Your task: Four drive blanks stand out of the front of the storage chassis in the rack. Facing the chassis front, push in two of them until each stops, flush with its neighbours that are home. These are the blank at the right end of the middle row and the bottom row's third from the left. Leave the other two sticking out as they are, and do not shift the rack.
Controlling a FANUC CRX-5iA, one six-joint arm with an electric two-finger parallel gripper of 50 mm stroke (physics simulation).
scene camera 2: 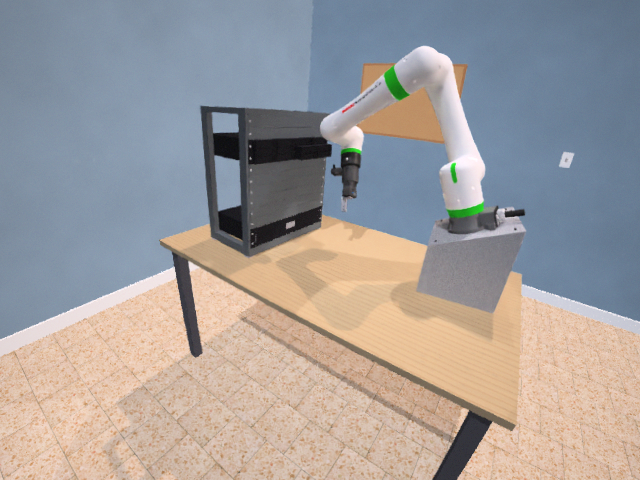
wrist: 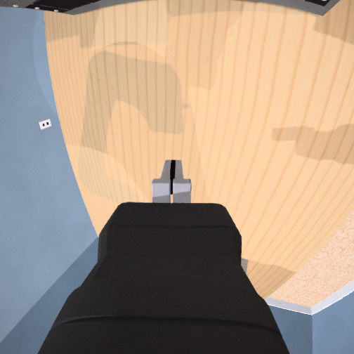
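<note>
The rack stands on the table, its front towards the arm. It holds an upper black unit, with a black block standing out of its front, and a lower black unit with a pale label. Which unit is the storage chassis, and its separate drive blanks and rows, I cannot tell at this size. In the wrist view a dark strip of the rack's front shows at the top edge. My gripper is shut and empty, pointing down above the table, in front of the rack and apart from it.
The wooden table carries the rack at one end and the arm's grey pedestal at the other. Shadows of the arm lie across the table top. Blue walls stand behind, with a cork board on one.
</note>
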